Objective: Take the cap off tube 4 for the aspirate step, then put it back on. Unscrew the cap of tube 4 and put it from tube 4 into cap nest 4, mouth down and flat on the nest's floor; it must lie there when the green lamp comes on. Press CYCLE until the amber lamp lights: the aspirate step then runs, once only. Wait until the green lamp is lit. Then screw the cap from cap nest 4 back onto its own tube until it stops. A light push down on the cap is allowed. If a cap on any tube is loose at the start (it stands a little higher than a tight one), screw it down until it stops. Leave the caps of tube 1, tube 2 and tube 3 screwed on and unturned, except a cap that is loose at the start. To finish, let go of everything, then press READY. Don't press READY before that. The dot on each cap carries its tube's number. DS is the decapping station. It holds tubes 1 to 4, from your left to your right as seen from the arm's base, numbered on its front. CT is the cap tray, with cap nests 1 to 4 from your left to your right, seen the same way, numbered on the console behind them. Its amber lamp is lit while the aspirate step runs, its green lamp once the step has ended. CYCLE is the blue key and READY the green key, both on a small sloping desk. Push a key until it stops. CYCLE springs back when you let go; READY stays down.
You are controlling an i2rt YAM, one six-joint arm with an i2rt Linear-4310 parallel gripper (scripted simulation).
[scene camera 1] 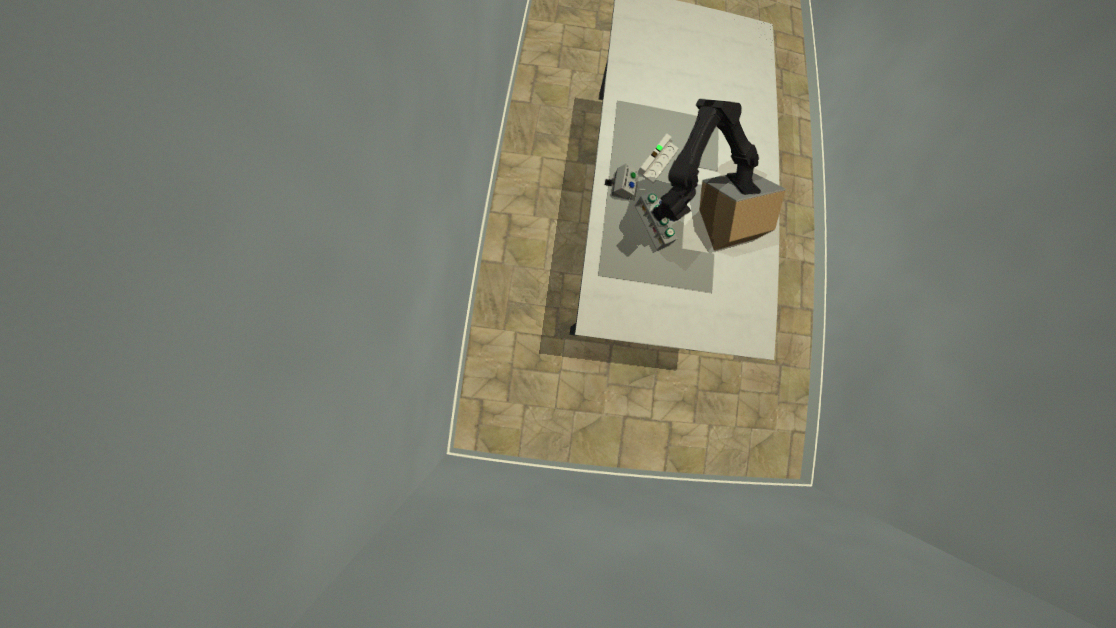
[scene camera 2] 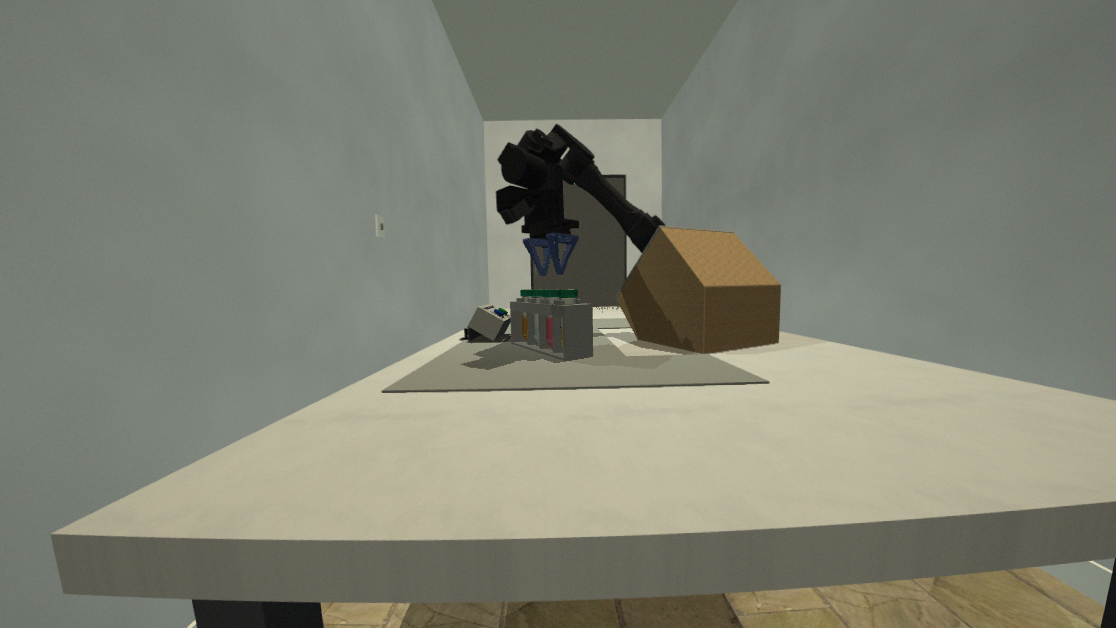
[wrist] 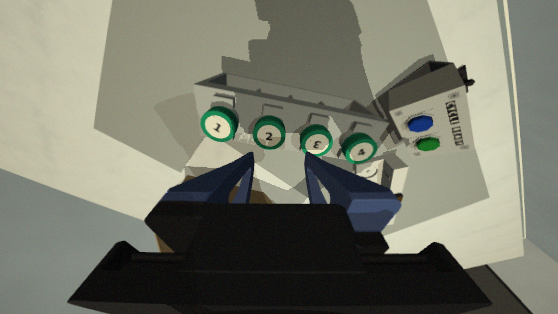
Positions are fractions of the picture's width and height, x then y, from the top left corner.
I see my gripper (scene camera 2: 0.49,0.44) and a sloping key desk (scene camera 1: 0.56,0.30).
My gripper is seen too in the wrist view (wrist: 0.50,0.50). The sloping key desk also shows in the wrist view (wrist: 0.79,0.30).
